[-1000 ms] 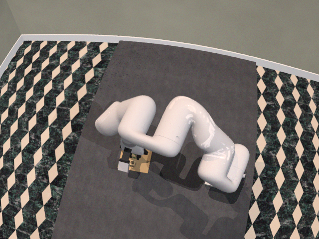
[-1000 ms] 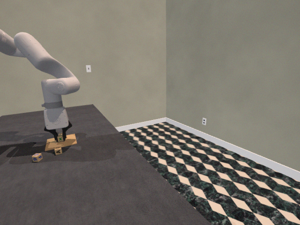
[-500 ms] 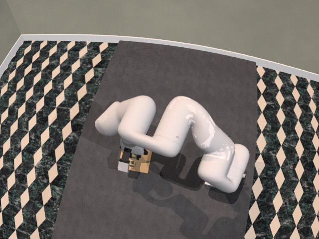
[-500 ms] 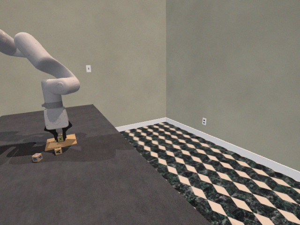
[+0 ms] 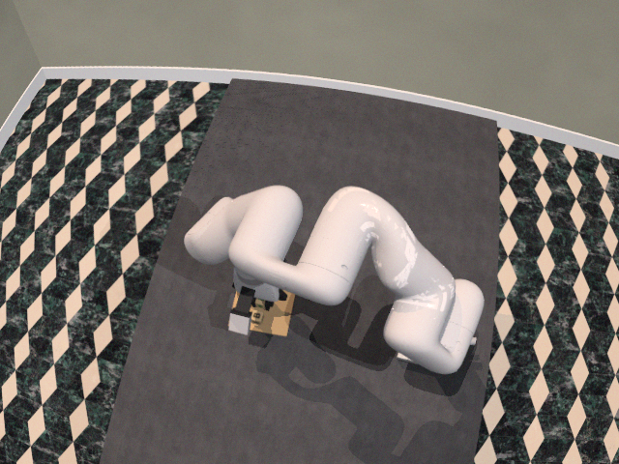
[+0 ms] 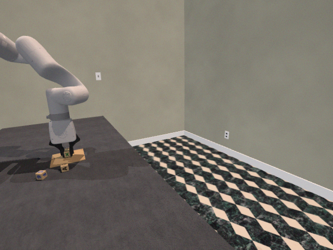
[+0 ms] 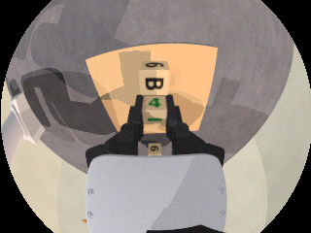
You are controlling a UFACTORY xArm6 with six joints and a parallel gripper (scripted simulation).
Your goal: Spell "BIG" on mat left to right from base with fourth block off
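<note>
The tan mat lies 30 mm below my hand. Also, from my hand: B block (40 mm to the left, 10 mm below); G block (90 mm behind, 140 mm to the right, 20 mm below).
</note>
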